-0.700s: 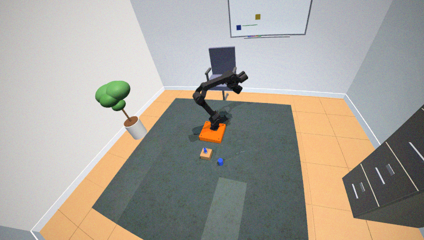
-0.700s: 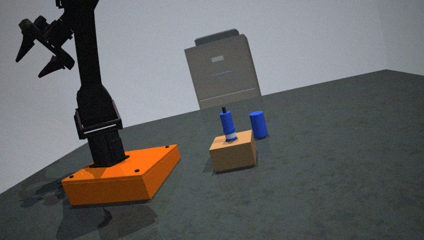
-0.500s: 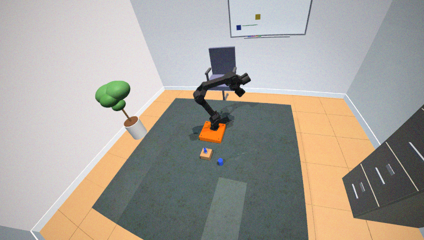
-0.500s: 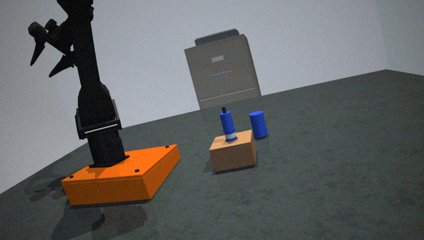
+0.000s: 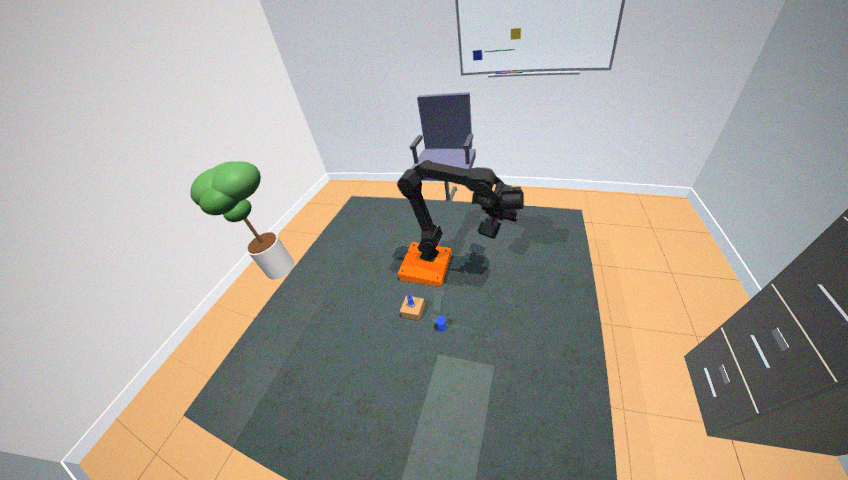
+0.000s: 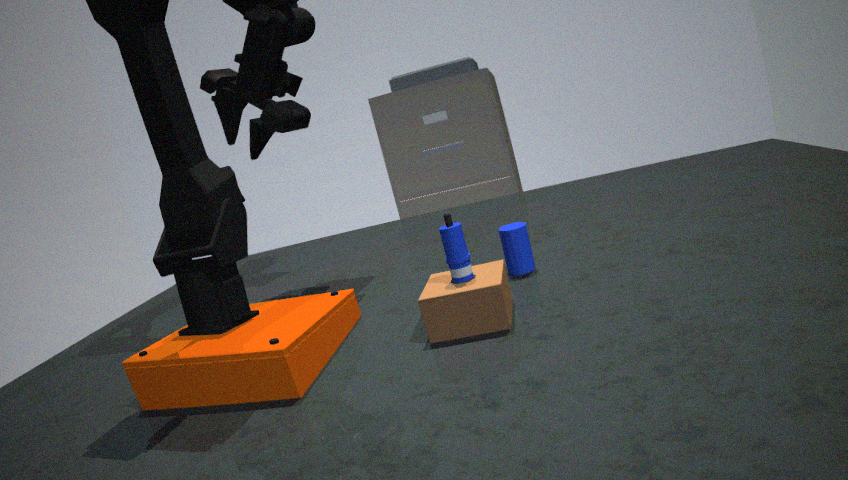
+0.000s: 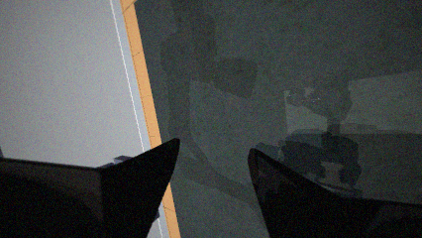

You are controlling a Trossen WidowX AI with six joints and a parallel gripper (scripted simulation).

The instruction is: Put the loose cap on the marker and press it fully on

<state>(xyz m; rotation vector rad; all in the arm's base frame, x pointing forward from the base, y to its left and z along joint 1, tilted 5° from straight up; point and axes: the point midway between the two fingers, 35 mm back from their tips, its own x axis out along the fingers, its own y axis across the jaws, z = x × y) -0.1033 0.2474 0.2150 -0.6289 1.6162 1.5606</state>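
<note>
My gripper tip is 380 mm short of the blue cap, 90 mm to the left of it and 190 mm above it. Also, from my gripper tip: tan holder block (360 mm ahead, 220 mm to the right, 190 mm below); white band (360 mm ahead, 220 mm to the right, 160 mm below).
</note>
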